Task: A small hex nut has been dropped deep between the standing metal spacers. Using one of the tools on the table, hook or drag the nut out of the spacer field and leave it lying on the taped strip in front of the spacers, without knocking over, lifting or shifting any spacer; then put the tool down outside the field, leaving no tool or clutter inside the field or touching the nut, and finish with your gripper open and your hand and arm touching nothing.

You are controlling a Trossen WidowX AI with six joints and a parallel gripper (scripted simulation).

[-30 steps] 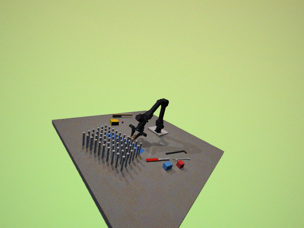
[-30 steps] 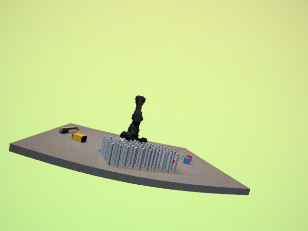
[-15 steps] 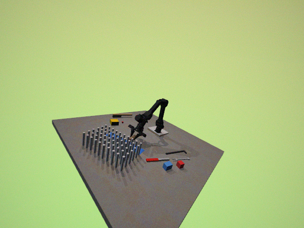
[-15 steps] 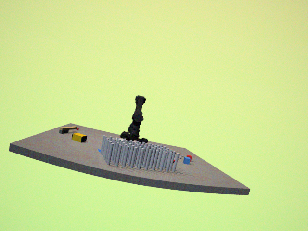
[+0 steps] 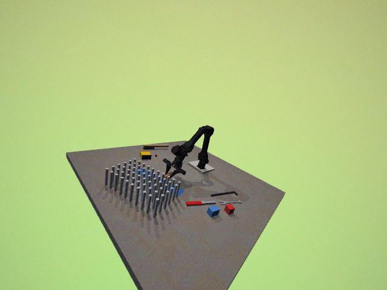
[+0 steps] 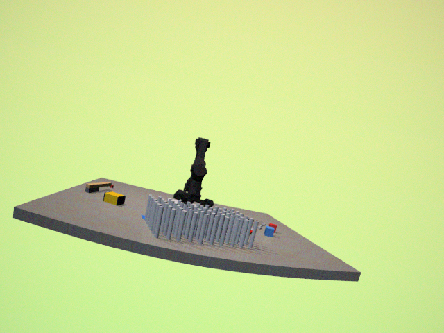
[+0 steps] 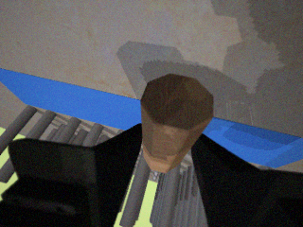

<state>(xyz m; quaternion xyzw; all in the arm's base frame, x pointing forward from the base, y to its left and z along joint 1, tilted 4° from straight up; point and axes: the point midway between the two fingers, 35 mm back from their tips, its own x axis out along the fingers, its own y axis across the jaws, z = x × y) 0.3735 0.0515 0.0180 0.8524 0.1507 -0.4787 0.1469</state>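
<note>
Right now my gripper tip is 6 cm short of the blue taped strip, 3 cm above it and 2 cm to the left of it. Also, from my gripper tip: red-handled tool (30 cm to the left, 8 cm behind, 3 cm below); brown-handled tool (9 cm ahead, 4 cm to the left); hex nut (19 cm ahead, 8 cm to the left, 3 cm below).
</note>
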